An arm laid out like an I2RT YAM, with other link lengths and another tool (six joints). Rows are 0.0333 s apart.
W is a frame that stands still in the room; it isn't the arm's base.
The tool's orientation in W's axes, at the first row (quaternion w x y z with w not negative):
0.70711, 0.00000, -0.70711, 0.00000
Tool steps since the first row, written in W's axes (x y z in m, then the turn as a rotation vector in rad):
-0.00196, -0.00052, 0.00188, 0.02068, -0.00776, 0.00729
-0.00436, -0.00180, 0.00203, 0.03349, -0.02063, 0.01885
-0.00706, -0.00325, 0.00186, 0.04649, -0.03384, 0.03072
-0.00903, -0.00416, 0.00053, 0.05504, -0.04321, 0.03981
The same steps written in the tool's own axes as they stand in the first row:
0.00188, -0.00052, 0.00196, 0.00729, -0.00776, -0.02068
0.00203, -0.00180, 0.00436, 0.01885, -0.02063, -0.03349
0.00186, -0.00325, 0.00706, 0.03072, -0.03384, -0.04649
0.00053, -0.00416, 0.00903, 0.03981, -0.04321, -0.05504

